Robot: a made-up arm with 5 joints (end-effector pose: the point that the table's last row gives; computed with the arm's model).
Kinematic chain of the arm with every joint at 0, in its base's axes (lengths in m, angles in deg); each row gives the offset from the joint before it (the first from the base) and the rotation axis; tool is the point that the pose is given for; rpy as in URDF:
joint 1: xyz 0 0 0.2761 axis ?
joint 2: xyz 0 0 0 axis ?
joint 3: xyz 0.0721 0 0.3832 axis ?
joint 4: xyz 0.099 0 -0.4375 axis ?
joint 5: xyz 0.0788 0 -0.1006 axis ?
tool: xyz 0 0 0 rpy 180 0 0
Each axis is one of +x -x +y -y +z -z.
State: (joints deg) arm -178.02 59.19 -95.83 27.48 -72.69
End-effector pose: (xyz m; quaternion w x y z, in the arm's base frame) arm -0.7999 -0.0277 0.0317 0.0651 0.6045 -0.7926 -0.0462
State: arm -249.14 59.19 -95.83 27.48 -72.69
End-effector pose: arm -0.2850 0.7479 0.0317 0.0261 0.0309 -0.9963 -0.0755
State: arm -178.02 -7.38 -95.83 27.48 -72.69
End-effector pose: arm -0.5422 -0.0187 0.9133 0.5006 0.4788 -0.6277 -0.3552
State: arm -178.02 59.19 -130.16 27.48 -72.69
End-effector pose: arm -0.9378 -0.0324 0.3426 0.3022 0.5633 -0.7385 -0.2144
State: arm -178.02 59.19 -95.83 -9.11 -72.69
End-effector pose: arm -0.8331 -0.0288 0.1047 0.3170 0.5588 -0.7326 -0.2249
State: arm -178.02 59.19 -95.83 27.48 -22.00
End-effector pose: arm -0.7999 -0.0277 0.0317 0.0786 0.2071 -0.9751 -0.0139
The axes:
joint 1: +z
joint 2: +y
joint 3: +y
joint 4: +y
joint 5: -z

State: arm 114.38 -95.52 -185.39 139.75 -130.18
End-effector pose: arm 0.3292 -0.7264 0.2588 0.1296 -0.1776 0.2811 0.9342
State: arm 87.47 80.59 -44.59 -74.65 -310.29
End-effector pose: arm 0.0149 0.3368 -0.1739 0.3081 -0.8929 -0.3054 -0.1208
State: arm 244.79 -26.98 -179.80 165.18 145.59
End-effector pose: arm 0.1147 0.2437 0.9734 0.0930 0.6059 0.7119 -0.3427
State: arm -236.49 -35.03 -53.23 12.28 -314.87
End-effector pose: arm -0.2187 0.3302 0.7690 0.6125 -0.6108 -0.4980 -0.0609
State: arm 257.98 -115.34 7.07 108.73 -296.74
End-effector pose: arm -0.0177 -0.0833 0.3072 0.0013 -0.1281 0.9918 0.0038
